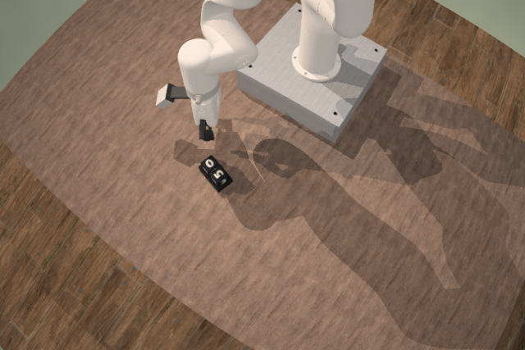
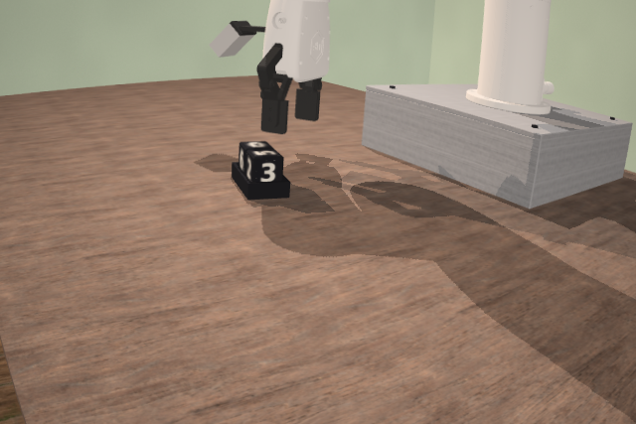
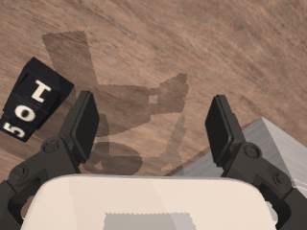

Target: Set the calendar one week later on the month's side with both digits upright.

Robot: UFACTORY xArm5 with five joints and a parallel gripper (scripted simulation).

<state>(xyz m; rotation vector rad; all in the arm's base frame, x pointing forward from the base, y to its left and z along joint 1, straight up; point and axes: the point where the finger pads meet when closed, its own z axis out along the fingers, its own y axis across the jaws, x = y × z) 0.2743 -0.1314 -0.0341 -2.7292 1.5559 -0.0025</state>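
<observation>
Right now the cube is 10 cm ahead of my hand, 10 cm to the left of it and 3 cm below it. Also, from my hand: tray: 9 cm ahead, 8 cm to the left, 4 cm below.
</observation>
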